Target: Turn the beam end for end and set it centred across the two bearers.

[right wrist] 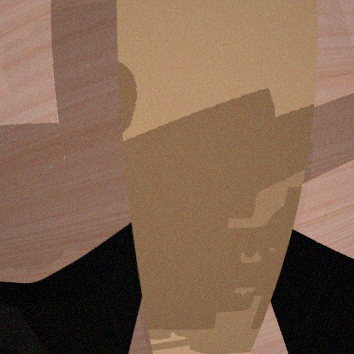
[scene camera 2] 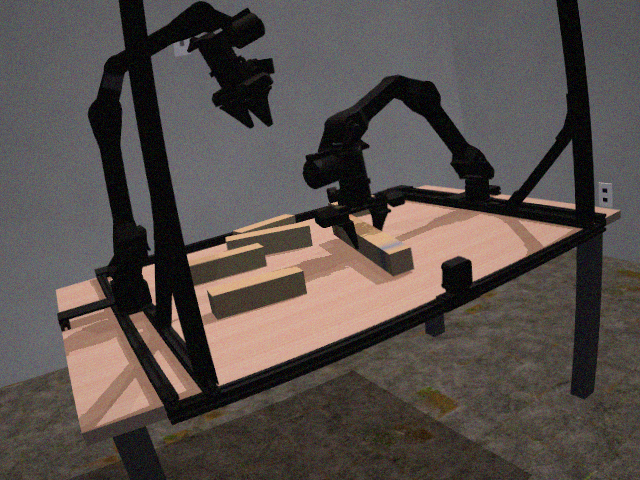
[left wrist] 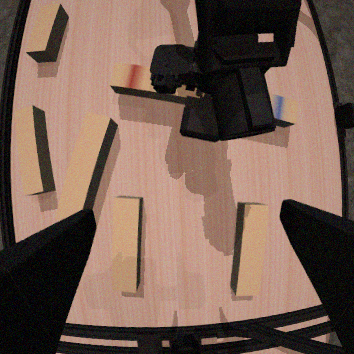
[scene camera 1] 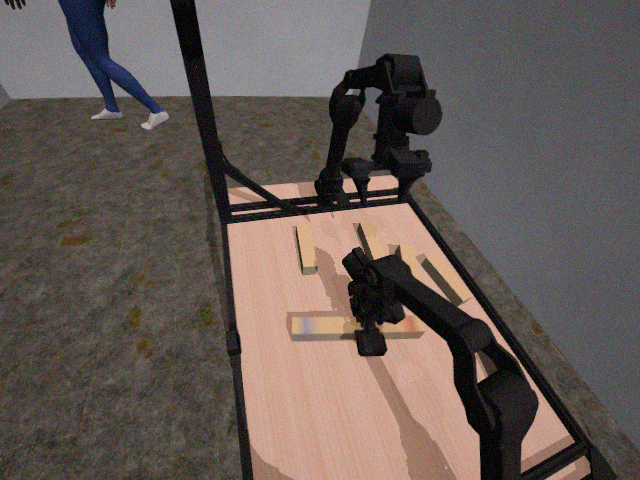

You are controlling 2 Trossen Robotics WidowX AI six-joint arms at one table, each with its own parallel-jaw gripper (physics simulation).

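Frame: origin at the left arm's base, x ahead, y left, z up, level; centimetres.
Seen in the pictures: left gripper, between the fingertips: [scene camera 2: 261, 126] [left wrist: 188, 214] [scene camera 1: 382, 204]; right gripper, between the fingertips: [right wrist: 201, 222] [left wrist: 202, 95] [scene camera 1: 358, 330]; left arm's base, origin of its link: [scene camera 2: 134, 308] [left wrist: 185, 345] [scene camera 1: 324, 202]; right arm's base, origin of its link: [scene camera 2: 478, 200].
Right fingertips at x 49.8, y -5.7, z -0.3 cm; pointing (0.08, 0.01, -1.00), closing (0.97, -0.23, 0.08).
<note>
Offsets run from my right fingertips to a thing's top centre. Level surfaces: height alone.
The long wooden beam @(dx -0.2, dy -0.5, dz +4.3 cm) [scene camera 1: 328, 327] [scene camera 2: 385, 250] [left wrist: 123, 77] [right wrist: 218, 105] has a blue band near one end and a red band near the other. It lies crosswise low over the table @(dz -1.6 cm) [scene camera 1: 294, 405], in front of the two bearers. My right gripper [scene camera 1: 366, 329] [scene camera 2: 365, 228] [right wrist: 201, 222] is shut on the beam's middle. I cannot tell whether the beam touches the table. The two bearers @(dx -29.0, dy -6.9, dz +2.8 cm) [scene camera 1: 306, 248] @(dx -26.6, dy +15.3, dz +2.8 cm) [scene camera 1: 370, 240] [left wrist: 126, 242] [left wrist: 251, 249] lie parallel, apart from the beam. My left gripper [scene camera 2: 253, 111] [left wrist: 188, 214] is open and empty, high above the bearers.
Several other wooden blocks @(dx -8.4, dy +33.6, dz +2.8 cm) [scene camera 1: 444, 278] @(dx -12.9, dy +22.1, dz +3.4 cm) [left wrist: 84, 161] [left wrist: 33, 151] @(dx +18.4, dy +32.5, dz +3.1 cm) [left wrist: 47, 31] lie to one side of the bearers. A black frame rail [scene camera 1: 232, 333] [scene camera 2: 347, 348] runs round the table, with a tall post [scene camera 1: 199, 105] at one corner. A person walks far behind.
</note>
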